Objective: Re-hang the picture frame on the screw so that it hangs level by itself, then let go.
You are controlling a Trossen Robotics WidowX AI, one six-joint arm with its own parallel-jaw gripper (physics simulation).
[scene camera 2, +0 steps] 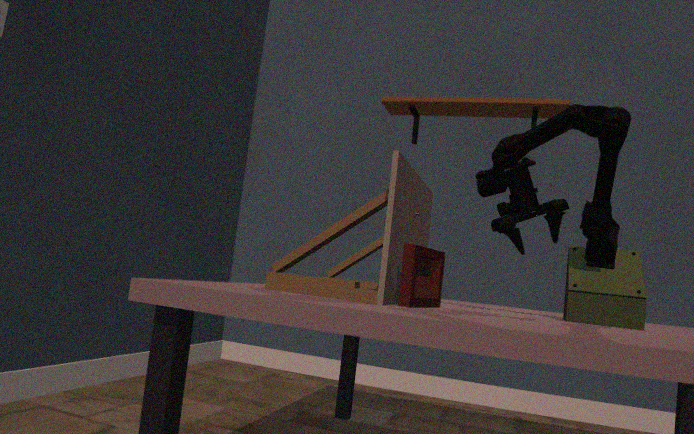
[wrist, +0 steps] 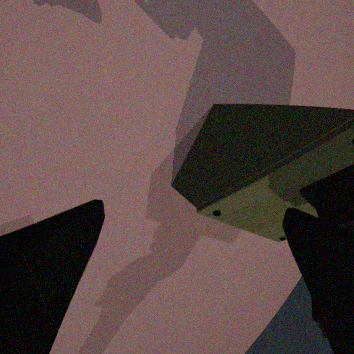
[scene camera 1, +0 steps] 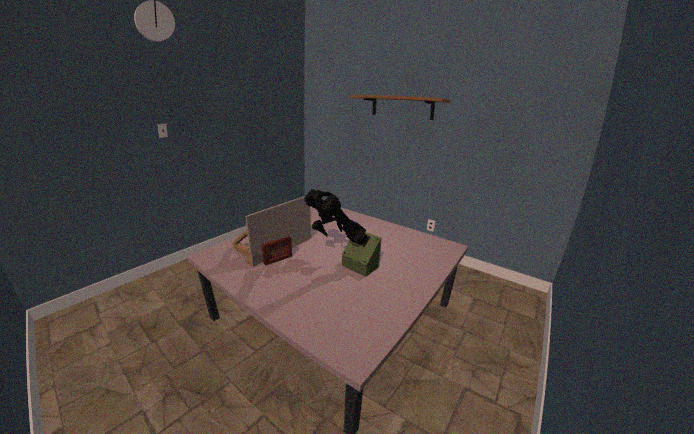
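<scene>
The red picture frame stands upright on the table at the foot of the grey panel, in front of its face. It is off the screw. The screw shows as a small spot on the panel's face in scene camera 2, above the frame. My gripper is open and empty, pointing down above the table, between the panel and the arm's base and apart from the frame. The frame does not show in the wrist view.
The green base block carries the arm. Wooden braces support the panel from behind on the pink table. A wooden shelf is on the wall behind.
</scene>
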